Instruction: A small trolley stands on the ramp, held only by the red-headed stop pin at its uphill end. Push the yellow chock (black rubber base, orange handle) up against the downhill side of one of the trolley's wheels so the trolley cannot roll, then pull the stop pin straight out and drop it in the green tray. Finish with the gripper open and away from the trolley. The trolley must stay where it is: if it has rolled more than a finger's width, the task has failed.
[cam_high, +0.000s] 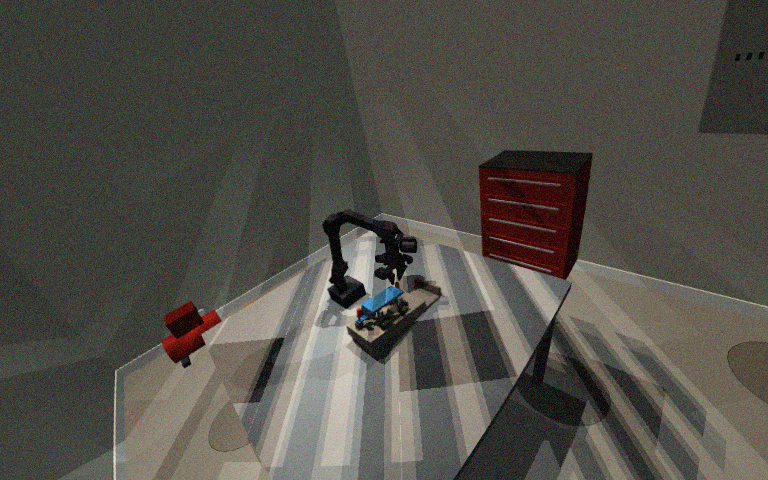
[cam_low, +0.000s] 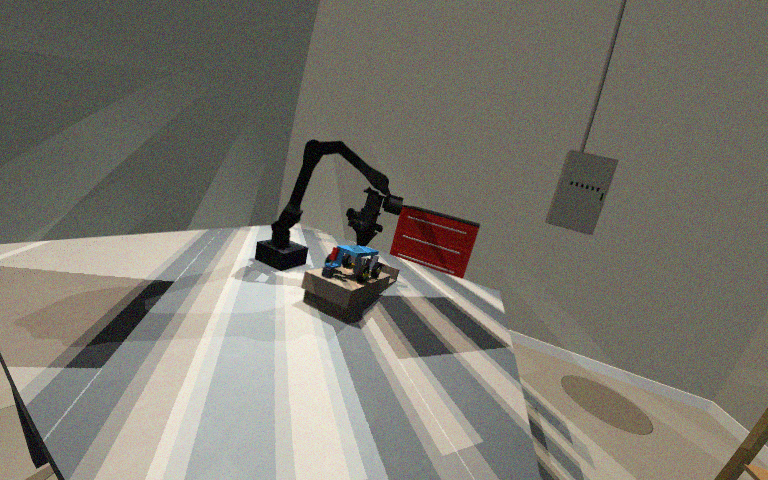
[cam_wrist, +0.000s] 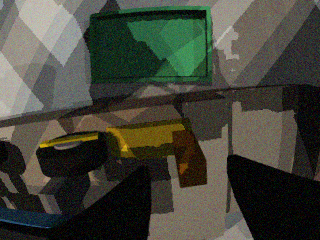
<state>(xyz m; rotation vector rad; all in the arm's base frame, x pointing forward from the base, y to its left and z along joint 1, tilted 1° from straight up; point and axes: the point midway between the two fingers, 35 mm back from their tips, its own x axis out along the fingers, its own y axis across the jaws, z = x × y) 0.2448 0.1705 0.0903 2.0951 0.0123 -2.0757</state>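
Now: gripper tip 10 mm short of the yellow chock, 20 mm to the left of it and 40 mm above it. From my gripper tip the other things lie so: blue trolley (70 mm ahead, 130 mm to the right, 10 mm below); green tray (70 mm behind, 40 mm to the right, 130 mm below); ramp (70 mm ahead, 120 mm to the right, 80 mm below).
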